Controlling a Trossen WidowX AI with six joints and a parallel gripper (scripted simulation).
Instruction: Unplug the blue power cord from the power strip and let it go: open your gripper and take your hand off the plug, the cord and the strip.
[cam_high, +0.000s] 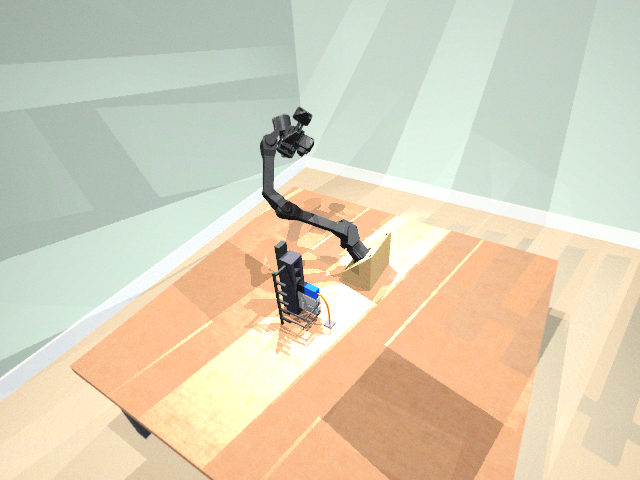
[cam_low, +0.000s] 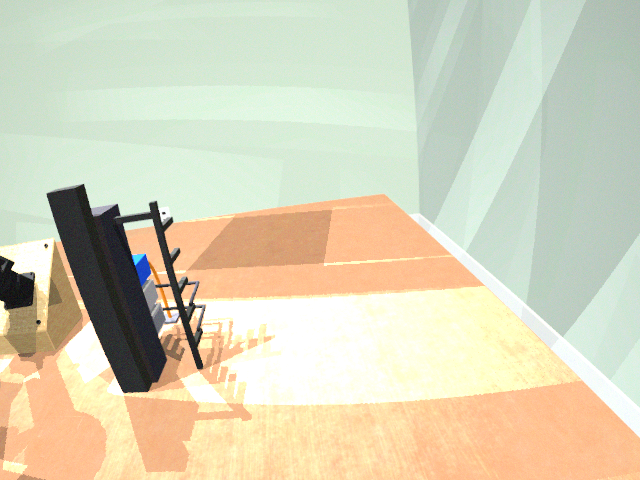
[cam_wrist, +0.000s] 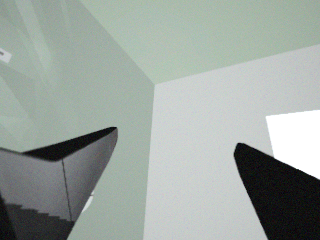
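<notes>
Now: the blue plug 45 cm below my gripper tip, 28 cm ahead of it and 15 cm to the left of it.
</notes>
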